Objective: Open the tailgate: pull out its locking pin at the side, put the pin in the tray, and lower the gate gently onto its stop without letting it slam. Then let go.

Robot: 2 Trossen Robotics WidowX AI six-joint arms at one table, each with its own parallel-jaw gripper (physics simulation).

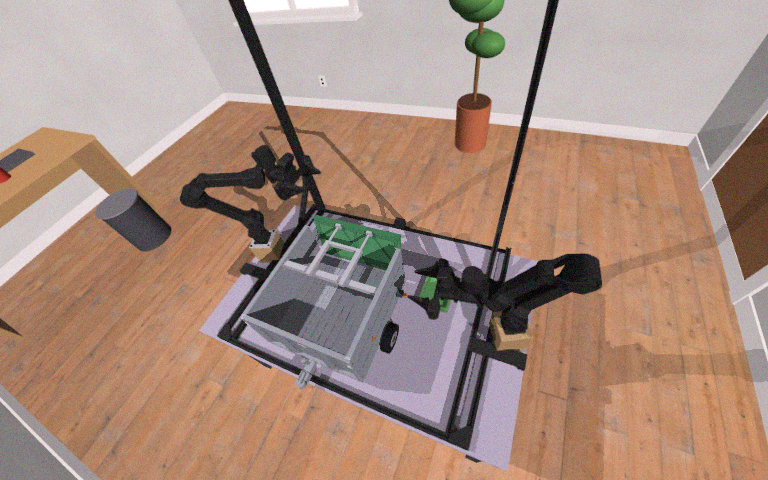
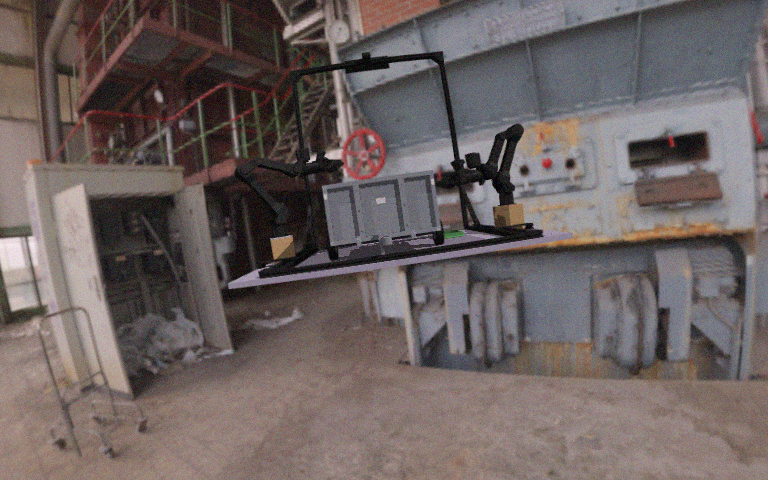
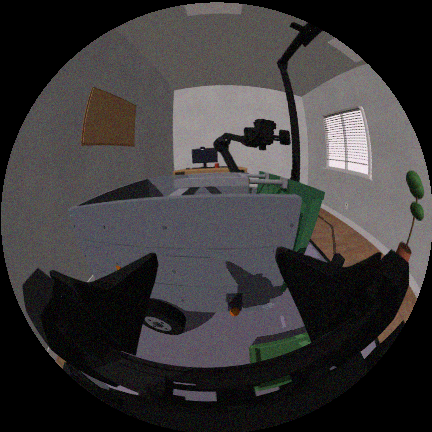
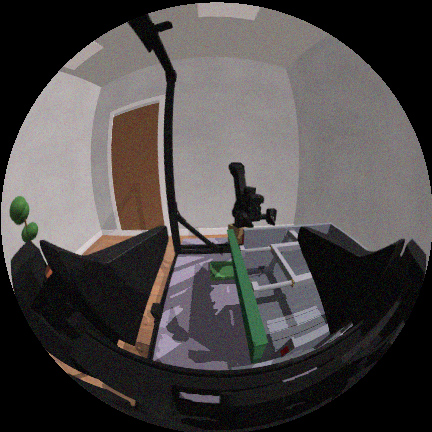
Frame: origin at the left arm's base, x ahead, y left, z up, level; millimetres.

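Seen in the pictures: left gripper, fingertip midpoint: (image 1: pixel 411 283) (image 2: pixel 437 183) (image 3: pixel 217 257) (image 4: pixel 263 225); right gripper, fingertip midpoint: (image 1: pixel 313 181) (image 2: pixel 342 161) (image 3: pixel 272 130) (image 4: pixel 236 233); left arm's base at its link origin: (image 1: pixel 512 324) (image 2: pixel 507 204); right arm's base at its link origin: (image 1: pixel 262 238) (image 2: pixel 280 236).
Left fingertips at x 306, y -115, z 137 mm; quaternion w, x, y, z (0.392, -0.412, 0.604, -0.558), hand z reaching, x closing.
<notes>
Pixels of each thing's top centre, then the offset from my left fingertips to it. "*": a spot on its surface instead. Level surfaces: height alone.
- small dark block at a spot on its surface: (image 3: pixel 234 300) * 125 mm down, 40 mm ahead, 43 mm right
- green tray at its top centre: (image 3: pixel 292 358) (image 1: pixel 437 288) (image 4: pixel 226 267) (image 2: pixel 447 232) 231 mm down, 102 mm back, 99 mm right
- wheel at its top centre: (image 3: pixel 150 304) (image 1: pixel 387 331) 149 mm down, 98 mm ahead, 88 mm left
- mat's at its surface level: 253 mm down
The green tailgate (image 1: pixel 388 242) (image 3: pixel 309 212) (image 4: pixel 243 292) stands upright at the far end of the grey trailer (image 2: pixel 380 217) (image 3: pixel 190 220). A small dark block (image 3: pixel 234 300) sits low on the trailer's side, above an orange marker; I cannot tell whether it is the locking pin. The green tray (image 2: pixel 453 233) (image 3: pixel 280 346) (image 4: pixel 220 271) lies on the mat beside the trailer. My left gripper (image 1: pixel 411 283) (image 3: pixel 217 257) is open and empty, facing the trailer's side near that block. My right gripper (image 1: pixel 311 181) is open and empty, raised off the tailgate's left end.
Pale bars (image 1: pixel 355 263) cross the trailer's top near the tailgate. A wheel (image 1: pixel 389 336) (image 3: pixel 164 317) stands out from its side. Black frame posts (image 1: pixel 523 133) (image 4: pixel 170 160) rise at the mat's (image 1: pixel 487 438) back corners. A plant pot (image 1: pixel 472 124) stands behind.
</notes>
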